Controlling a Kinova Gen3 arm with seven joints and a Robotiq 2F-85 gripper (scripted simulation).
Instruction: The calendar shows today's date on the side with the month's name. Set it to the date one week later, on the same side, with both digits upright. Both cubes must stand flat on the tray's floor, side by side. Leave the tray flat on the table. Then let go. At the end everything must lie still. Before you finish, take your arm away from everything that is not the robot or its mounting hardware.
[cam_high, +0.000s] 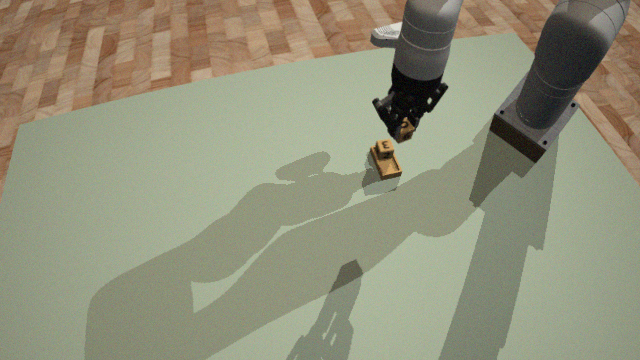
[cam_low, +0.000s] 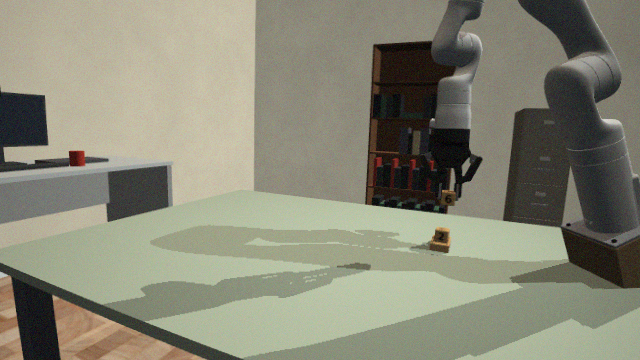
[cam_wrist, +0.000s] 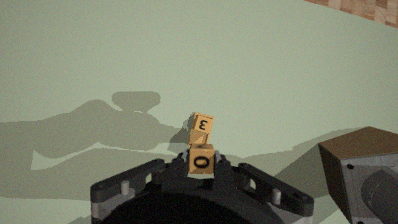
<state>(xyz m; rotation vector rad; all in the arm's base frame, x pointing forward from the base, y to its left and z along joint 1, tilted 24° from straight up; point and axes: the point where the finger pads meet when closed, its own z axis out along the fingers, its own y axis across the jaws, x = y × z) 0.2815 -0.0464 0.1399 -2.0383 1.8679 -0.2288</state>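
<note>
My hand is 3 cm to the left of the cube and 11 cm above it. Also, from my hand: wooden tray 2 cm to the right, 13 cm below.
</note>
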